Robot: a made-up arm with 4 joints.
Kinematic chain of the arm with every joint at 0, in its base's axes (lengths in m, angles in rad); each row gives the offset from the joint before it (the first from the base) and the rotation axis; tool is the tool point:
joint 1: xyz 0 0 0.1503 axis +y
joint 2: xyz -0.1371 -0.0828 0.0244 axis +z
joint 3: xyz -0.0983 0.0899 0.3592 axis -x
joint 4: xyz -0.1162 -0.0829 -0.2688 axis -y
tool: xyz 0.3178 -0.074 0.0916
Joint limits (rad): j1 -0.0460..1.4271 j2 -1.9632..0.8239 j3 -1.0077..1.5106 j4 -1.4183..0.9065
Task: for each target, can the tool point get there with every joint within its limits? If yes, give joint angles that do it. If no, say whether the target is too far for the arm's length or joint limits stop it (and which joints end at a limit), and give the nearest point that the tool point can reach.
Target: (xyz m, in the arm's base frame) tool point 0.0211 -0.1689 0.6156
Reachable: yes | joints 0.2971 -0.4108 0.8457 0.3443
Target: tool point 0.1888 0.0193 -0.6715
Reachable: no: joint limits stop it (at a limit: joint 3, joint 4) | nearest point 0.0800 -0.0312 -0.1979 | short by 0.489 m
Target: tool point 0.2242 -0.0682 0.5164
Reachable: yes | joints 1.0422 -1.7259 0.0518 0.6011
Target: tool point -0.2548 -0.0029 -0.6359
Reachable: no: joint limits stop it (at a limit: joint 1, joint 3, joint 4) | nearest point -0.0016 -0.0381 -0.2076 | short by 0.499 m
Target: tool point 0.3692 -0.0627 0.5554
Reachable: yes | joints 1.0233 0.2643 1.1890 0.6264
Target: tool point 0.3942 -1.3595 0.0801
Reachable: no: too far | nearest point 0.3731 -0.5784 0.2396 | short by 0.797 m
